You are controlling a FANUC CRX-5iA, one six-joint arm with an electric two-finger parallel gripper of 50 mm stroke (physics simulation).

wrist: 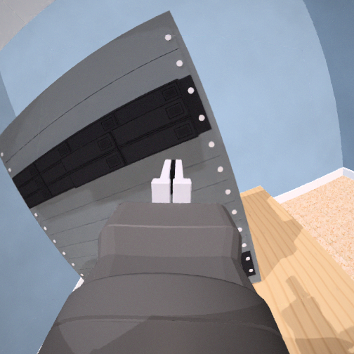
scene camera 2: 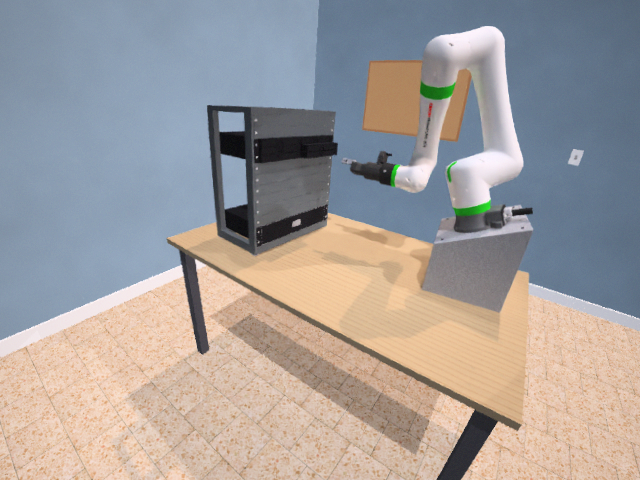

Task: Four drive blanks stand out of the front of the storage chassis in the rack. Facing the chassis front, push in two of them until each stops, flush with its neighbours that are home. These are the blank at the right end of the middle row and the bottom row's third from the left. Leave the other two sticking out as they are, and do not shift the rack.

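Places are measured from the arm's base along level axes (x ahead, y left, z up), in metres.
Where they show: gripper, fingertip midpoint: (scene camera 2: 342, 160); arm's base, link origin: (scene camera 2: 475, 225).
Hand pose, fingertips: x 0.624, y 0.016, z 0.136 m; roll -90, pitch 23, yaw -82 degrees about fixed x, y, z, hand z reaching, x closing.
Each offset is from my fingertips to the centre of the thing. "spot": to the spot under its first point. Level surfaces: height alone.
The black storage chassis @[spot: dy +0.332, dx +0.085, dz +0.059 m] (scene camera 2: 276, 149) (wrist: 199, 106) sits high in the grey rack @[dy +0.192, dx +0.245, dz -0.089 m] (scene camera 2: 289, 186) (wrist: 145, 200), with three rows of dark blanks. In the wrist view, the middle row's right-end blank (wrist: 145, 122) is in the upper middle. The bottom row's third blank from the left (wrist: 95, 171) is left of the fingers; its lower edge looks stepped. In the scene view, a dark block of blank fronts @[spot: dy +0.105, dx +0.056, dz +0.049 m] (scene camera 2: 319, 149) stands out at the chassis's right part; single blanks cannot be told apart there. My gripper (scene camera 2: 344, 161) (wrist: 173, 169) is shut and empty, in front of the rack's right side, apart from it.
A second black unit (scene camera 2: 273, 228) with a pale label @[spot: dy +0.187, dx +0.104, dz -0.295 m] (scene camera 2: 296, 222) is low in the rack. The rack stands on the wooden table @[dz -0.388 m] (scene camera 2: 330, 299) (wrist: 280, 235). The arm's grey pedestal (scene camera 2: 473, 268) stands at the table's right end. A corkboard (scene camera 2: 392, 98) hangs behind the arm.
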